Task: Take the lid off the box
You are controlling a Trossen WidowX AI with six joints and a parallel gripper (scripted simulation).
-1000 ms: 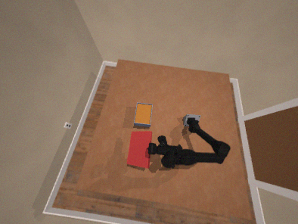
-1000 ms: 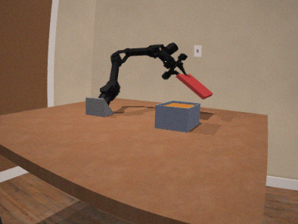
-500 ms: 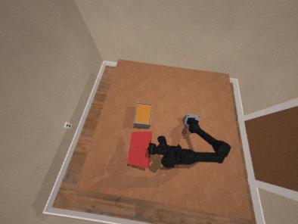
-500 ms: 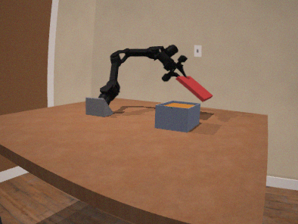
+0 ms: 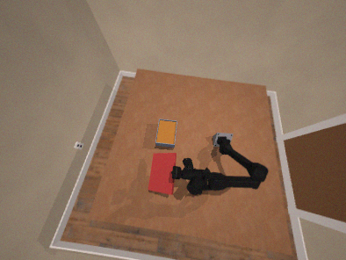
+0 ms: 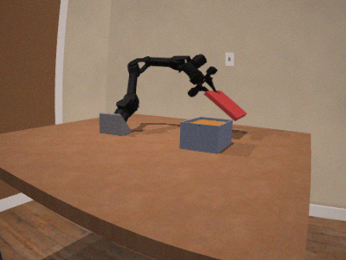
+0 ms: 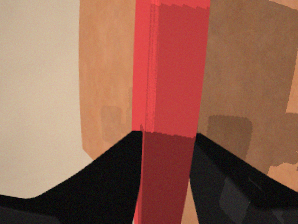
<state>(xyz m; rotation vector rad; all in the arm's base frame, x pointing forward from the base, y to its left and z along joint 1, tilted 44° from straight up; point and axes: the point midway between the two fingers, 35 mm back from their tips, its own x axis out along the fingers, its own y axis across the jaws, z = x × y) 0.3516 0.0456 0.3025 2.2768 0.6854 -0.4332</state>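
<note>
Now: the red lid 90 mm ahead of my hand, 10 mm to the right of it and 70 mm below it. The rest, counted from my hand: blue-grey storage box (70 mm ahead, 300 mm to the right, 160 mm below).
</note>
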